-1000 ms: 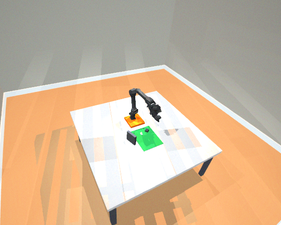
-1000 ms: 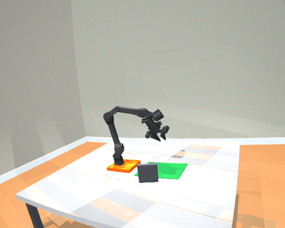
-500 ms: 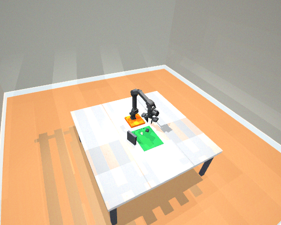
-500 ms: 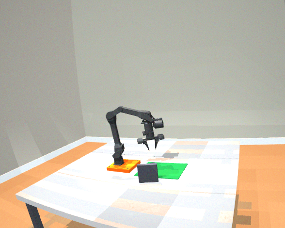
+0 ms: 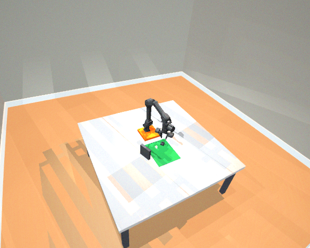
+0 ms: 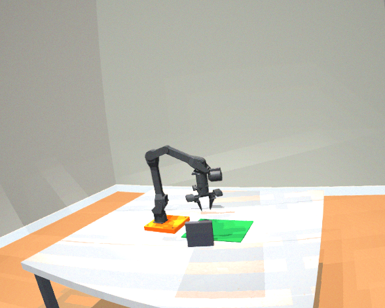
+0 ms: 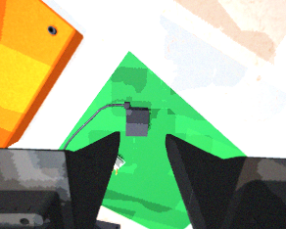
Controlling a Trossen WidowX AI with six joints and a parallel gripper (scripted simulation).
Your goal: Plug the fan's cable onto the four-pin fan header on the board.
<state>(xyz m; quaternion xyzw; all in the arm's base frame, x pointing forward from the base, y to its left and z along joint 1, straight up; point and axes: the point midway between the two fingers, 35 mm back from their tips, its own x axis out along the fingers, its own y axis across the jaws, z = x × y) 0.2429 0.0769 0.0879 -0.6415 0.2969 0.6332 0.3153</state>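
The fan plug lies 60 mm below my gripper tip and 10 mm to the right of it. From my gripper tip the other things lie so: green board (90 mm below, 90 mm ahead, 60 mm to the right); pale header (90 mm to the right, 80 mm below, 20 mm ahead); dark grey fan (230 mm to the right, 80 mm ahead, 20 mm below).
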